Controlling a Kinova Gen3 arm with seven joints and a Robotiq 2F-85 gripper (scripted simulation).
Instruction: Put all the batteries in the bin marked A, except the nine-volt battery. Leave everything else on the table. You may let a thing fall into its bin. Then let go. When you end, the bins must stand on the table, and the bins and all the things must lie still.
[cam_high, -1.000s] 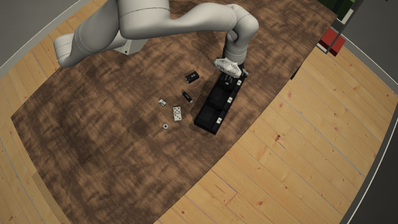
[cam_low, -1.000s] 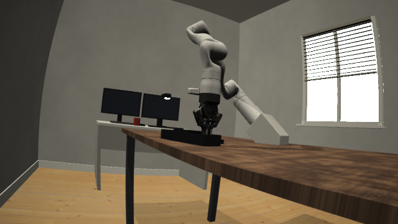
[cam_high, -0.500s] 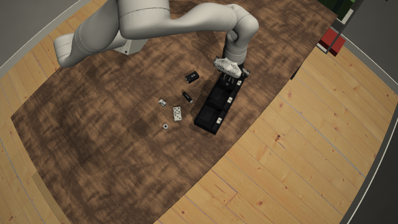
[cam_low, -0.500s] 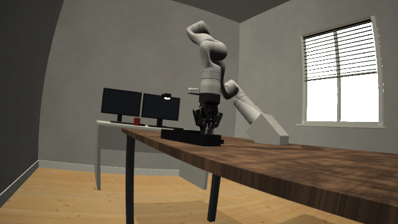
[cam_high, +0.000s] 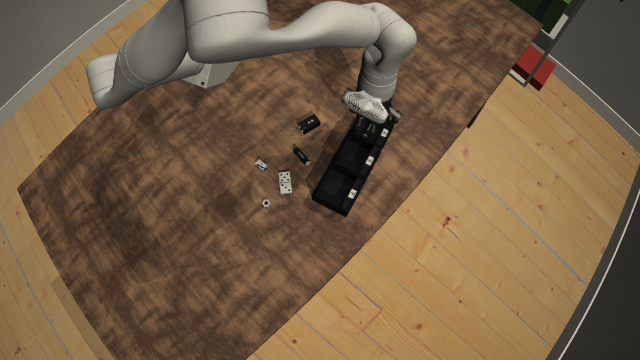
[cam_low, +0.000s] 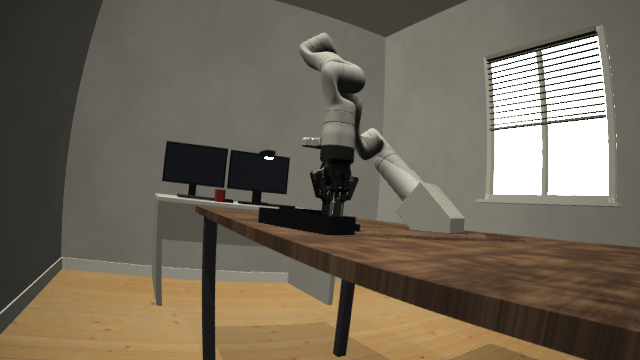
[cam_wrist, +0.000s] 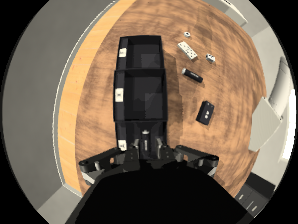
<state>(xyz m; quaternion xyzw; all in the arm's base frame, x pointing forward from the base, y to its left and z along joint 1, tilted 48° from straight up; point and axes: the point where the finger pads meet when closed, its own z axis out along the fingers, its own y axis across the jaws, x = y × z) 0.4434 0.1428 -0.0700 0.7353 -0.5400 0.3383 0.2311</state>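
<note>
The white domino is 60 mm behind my hand, 220 mm to the right of it and 40 mm below it. Also, from my hand: metal nut (60 mm behind, 280 mm to the right, 40 mm below); black nine-volt battery (120 mm behind, 80 mm to the right, 40 mm below); grey metal piece (130 mm behind, 220 mm to the right, 40 mm below).
</note>
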